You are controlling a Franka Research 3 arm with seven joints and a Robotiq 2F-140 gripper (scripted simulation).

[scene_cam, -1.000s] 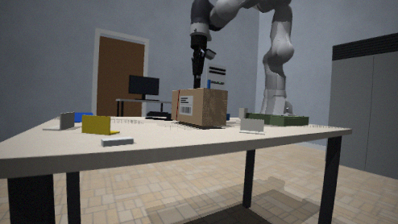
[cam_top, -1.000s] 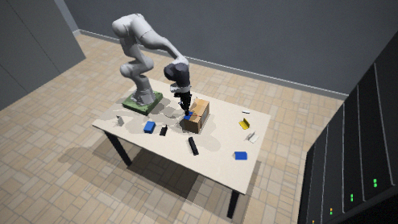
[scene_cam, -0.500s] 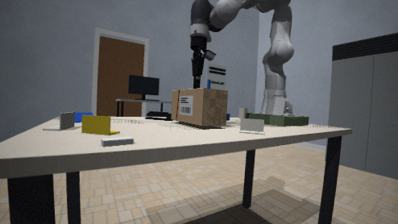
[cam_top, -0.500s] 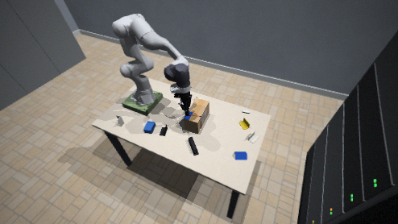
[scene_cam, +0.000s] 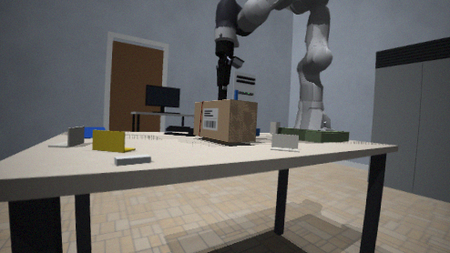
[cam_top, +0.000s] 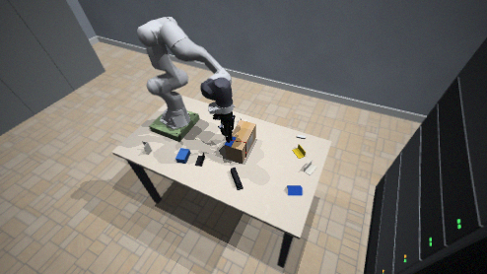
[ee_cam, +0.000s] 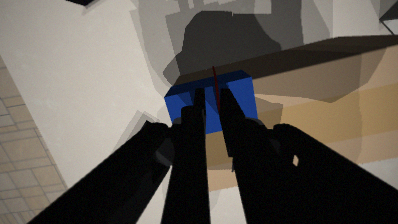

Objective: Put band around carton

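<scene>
Right now my hand is 100 mm above the brown carton, 80 mm to the right of it and 40 mm short of it. Round my hand: yellow angle piece (400 mm ahead, 200 mm to the left, 170 mm below); then white corner guard (490 mm ahead, 170 mm below, 100 mm to the left).
</scene>
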